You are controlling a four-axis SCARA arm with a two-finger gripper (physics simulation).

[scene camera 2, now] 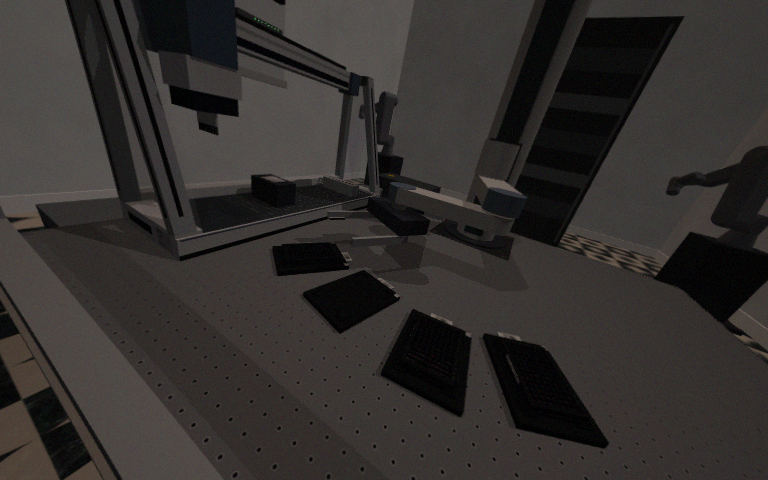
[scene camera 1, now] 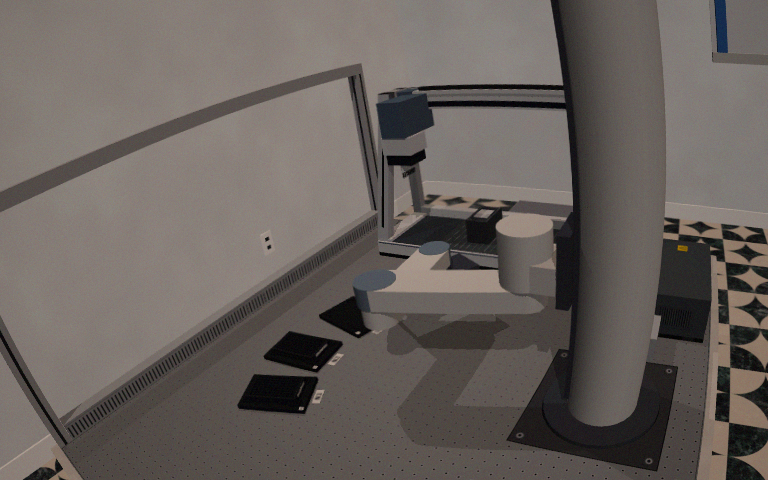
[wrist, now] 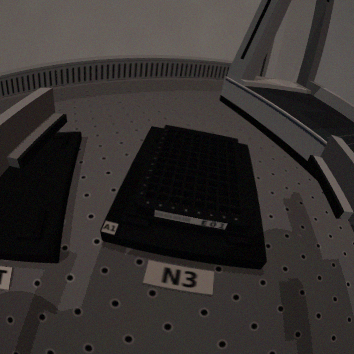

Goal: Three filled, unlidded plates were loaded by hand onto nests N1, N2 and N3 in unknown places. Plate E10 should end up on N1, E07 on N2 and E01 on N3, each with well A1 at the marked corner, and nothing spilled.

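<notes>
Visible to me: a nest N1, a nest N2, a nest OUT and my gripper.
</notes>
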